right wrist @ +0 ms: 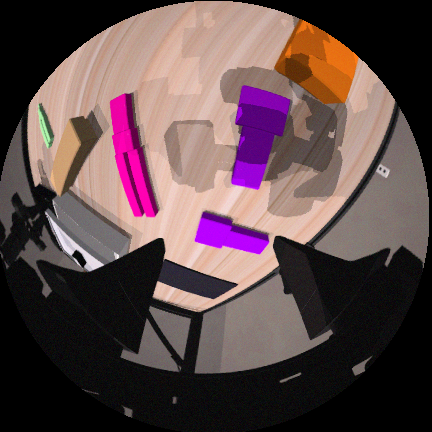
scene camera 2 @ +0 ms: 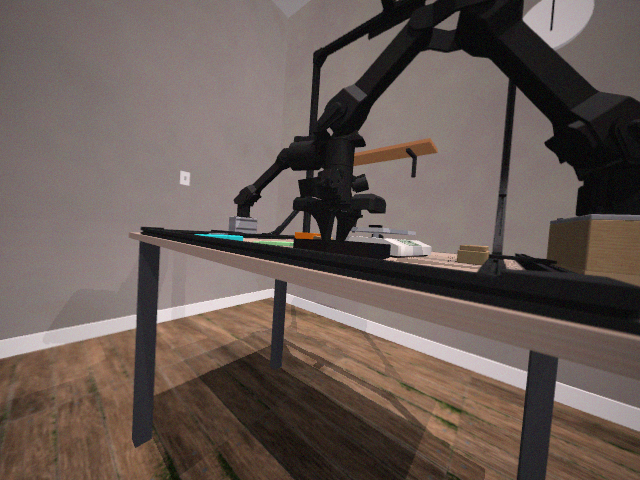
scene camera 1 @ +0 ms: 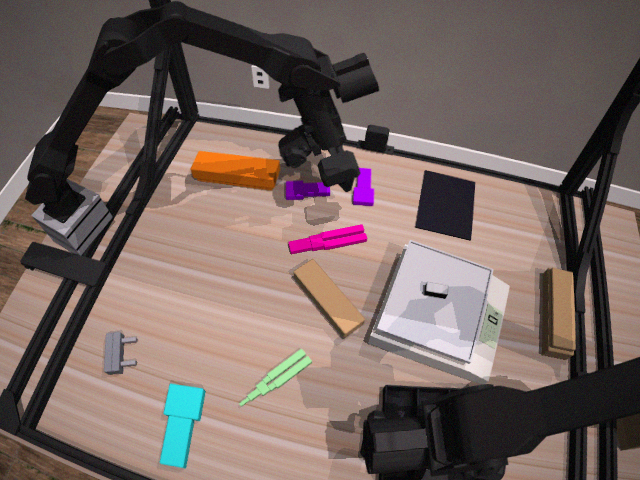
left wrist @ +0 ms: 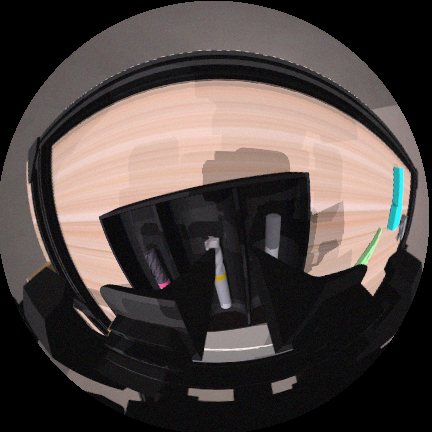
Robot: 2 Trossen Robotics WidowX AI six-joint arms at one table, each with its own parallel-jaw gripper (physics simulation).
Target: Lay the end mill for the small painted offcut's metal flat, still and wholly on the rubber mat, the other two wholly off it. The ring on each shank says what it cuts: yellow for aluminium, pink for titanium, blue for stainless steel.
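Where they show: left gripper, fingertip midpoint: (right wrist: 46, 205) (scene camera 2: 331, 248) (left wrist: 231, 252); right gripper, fingertip midpoint: (right wrist: 220, 243); left arm's base at its link origin: (scene camera 2: 619, 219); right arm's base at its link origin: (scene camera 2: 243, 217) (scene camera 1: 64, 204).
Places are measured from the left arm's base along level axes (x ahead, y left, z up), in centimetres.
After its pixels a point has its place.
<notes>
In the left wrist view the black tray (left wrist: 280, 175) @(x 43.4, y 7.5, z -5.9 cm) (scene camera 2: 372, 250) @(x 30.6, y 6.7, z -6.7 cm) has three compartments. A pink-ringed end mill (left wrist: 157, 267) @(x 32.9, y 2.4, z -7.6 cm) lies in the left one and a yellow-ringed end mill (left wrist: 223, 290) @(x 37.9, y -1.3, z -7.3 cm) in the middle one. The third end mill (left wrist: 272, 232) @(x 42.9, y 3.3, z -7.3 cm) is in the right one, its ring hidden by a finger. My left gripper (left wrist: 231, 252) @(x 39.5, y 2.7, z -7.3 cm) (scene camera 2: 333, 238) @(x 39.5, y 2.7, z -7.3 cm) is partly open and empty, low at the tray, its fingers either side of the yellow-ringed mill in the picture. My right gripper (right wrist: 220, 243) @(x 50.6, y -44.9, z -2.6 cm) is open and empty above purple pieces. The dark rubber mat (scene camera 1: 446, 205) @(x 29.9, y -43.2, z -8.4 cm) (right wrist: 195, 280) @(x 31.8, y -44.1, z -8.4 cm) bears no end mill.
A scale (scene camera 1: 465, 330) @(x 32.2, y -14.9, z -2.6 cm) reading 0 stands between tray and mat. An orange block (scene camera 1: 232, 170) @(x 72.1, y -48.0, z -4.7 cm), purple pieces (scene camera 1: 363, 188) @(x 46.5, y -46.0, z -7.4 cm) (scene camera 1: 307, 189) @(x 57.4, y -45.5, z -7.4 cm), a magenta piece (scene camera 1: 328, 239) @(x 53.2, y -34.6, z -8.3 cm), tan blocks (scene camera 1: 328, 298) @(x 53.2, y -21.5, z -5.5 cm) (scene camera 1: 559, 312) @(x 13.6, y -18.5, z -4.9 cm), a green piece (scene camera 1: 281, 369) @(x 60.3, y -10.2, z -7.7 cm), a cyan piece (scene camera 1: 183, 405) @(x 74.9, y -3.4, z -6.9 cm) and a grey plug-like part (scene camera 1: 113, 352) @(x 88.3, y -11.0, z -6.9 cm) lie around.
</notes>
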